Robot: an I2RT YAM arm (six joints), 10 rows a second.
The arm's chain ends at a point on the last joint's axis. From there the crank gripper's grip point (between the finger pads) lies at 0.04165 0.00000 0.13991 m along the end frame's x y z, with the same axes.
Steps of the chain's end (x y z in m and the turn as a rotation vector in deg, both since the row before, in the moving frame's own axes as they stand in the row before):
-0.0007 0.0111 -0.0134 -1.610 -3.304 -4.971
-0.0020 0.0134 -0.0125 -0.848 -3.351 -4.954
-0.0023 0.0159 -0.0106 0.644 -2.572 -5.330
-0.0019 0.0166 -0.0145 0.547 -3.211 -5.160
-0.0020 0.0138 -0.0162 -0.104 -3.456 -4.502
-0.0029 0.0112 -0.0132 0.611 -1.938 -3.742
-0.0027 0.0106 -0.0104 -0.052 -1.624 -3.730
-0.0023 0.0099 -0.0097 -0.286 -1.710 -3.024
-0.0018 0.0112 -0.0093 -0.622 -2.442 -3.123
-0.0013 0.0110 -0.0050 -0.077 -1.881 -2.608
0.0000 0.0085 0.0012 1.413 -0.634 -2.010
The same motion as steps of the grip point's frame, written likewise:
-0.0088 0.0118 -0.0112 -1.610 -3.304 -4.971
-0.0103 0.0122 -0.0103 -0.848 -3.351 -4.954
-0.0089 0.0107 -0.0089 0.644 -2.572 -5.330
-0.0100 0.0119 -0.0124 0.547 -3.211 -5.160
-0.0106 0.0111 -0.0139 -0.104 -3.456 -4.502
-0.0078 0.0071 -0.0119 0.611 -1.938 -3.742
-0.0068 0.0081 -0.0093 -0.052 -1.624 -3.730
-0.0065 0.0085 -0.0085 -0.286 -1.710 -3.024
-0.0078 0.0106 -0.0076 -0.622 -2.442 -3.123
-0.0060 0.0094 -0.0037 -0.077 -1.881 -2.608
-0.0016 0.0036 0.0016 1.413 -0.634 -2.010

